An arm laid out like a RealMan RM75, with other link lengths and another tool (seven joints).
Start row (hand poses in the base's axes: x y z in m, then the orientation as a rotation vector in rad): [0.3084, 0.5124, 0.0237, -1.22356, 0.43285, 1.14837]
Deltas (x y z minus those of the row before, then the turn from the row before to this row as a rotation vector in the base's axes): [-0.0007, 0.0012, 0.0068, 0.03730, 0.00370, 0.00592]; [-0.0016, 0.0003, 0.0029, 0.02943, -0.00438, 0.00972]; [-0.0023, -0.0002, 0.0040, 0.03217, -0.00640, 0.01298]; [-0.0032, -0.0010, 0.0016, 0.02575, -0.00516, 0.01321]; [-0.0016, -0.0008, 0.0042, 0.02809, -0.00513, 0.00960]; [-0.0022, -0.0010, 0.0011, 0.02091, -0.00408, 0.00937]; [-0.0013, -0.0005, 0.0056, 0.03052, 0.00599, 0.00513]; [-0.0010, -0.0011, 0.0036, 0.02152, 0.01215, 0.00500]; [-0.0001, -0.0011, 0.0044, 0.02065, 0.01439, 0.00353]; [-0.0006, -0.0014, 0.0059, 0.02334, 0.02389, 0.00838]
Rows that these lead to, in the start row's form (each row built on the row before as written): [0.3077, 0.5136, 0.0305, -1.19120, 0.40914, 1.15912]; [0.3061, 0.5139, 0.0334, -1.17113, 0.38215, 1.16703]; [0.3038, 0.5137, 0.0374, -1.15064, 0.35018, 1.17643]; [0.3006, 0.5127, 0.0390, -1.13495, 0.32308, 1.18616]; [0.2990, 0.5119, 0.0432, -1.11608, 0.29650, 1.19263]; [0.2968, 0.5109, 0.0443, -1.10269, 0.27537, 1.19910]; [0.2955, 0.5104, 0.0499, -1.07404, 0.25820, 1.20767]; [0.2945, 0.5093, 0.0535, -1.04952, 0.25151, 1.21925]; [0.2944, 0.5082, 0.0579, -1.02403, 0.24782, 1.23056]; [0.2938, 0.5068, 0.0638, -0.99160, 0.24740, 1.25118]
